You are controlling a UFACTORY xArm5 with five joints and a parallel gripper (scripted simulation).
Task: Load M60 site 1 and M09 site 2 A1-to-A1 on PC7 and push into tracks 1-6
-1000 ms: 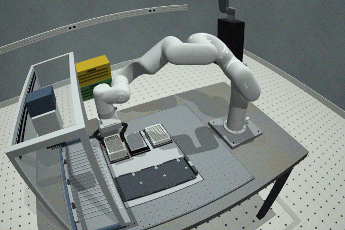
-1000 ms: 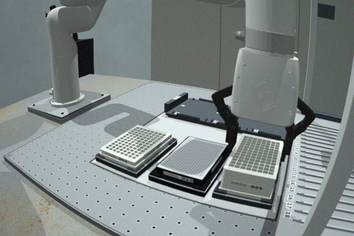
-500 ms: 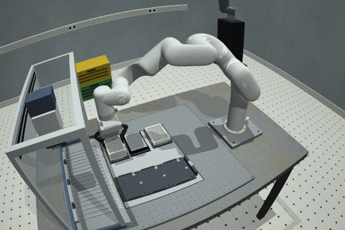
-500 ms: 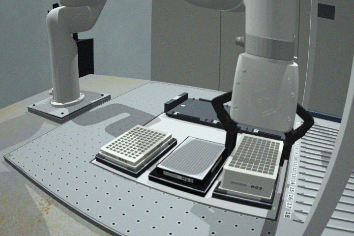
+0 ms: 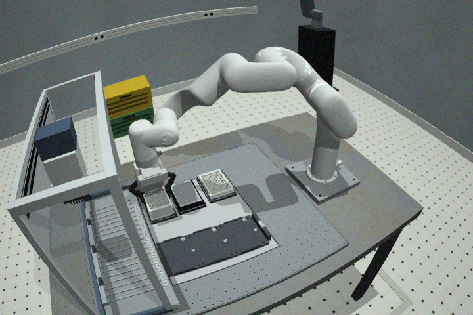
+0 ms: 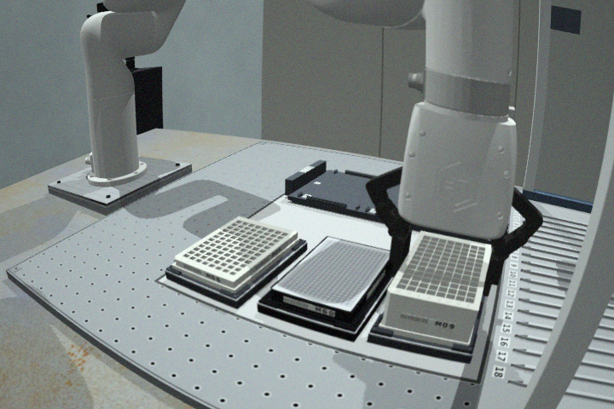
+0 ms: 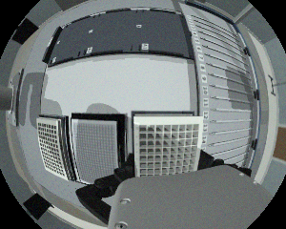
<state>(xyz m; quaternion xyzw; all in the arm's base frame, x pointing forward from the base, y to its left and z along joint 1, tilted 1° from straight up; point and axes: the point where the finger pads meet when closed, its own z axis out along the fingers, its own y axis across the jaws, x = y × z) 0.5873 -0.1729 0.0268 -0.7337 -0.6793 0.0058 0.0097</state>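
Right now the plate nest S3 is 4 cm below my hand. Also, from my hand: 96-well plate M06: 22 cm behind, 1 cm to the left, 3 cm below; plate carrier PC7: 8 cm behind, 24 cm to the left, 3 cm below; plate nest S2: 11 cm behind, 4 cm below.
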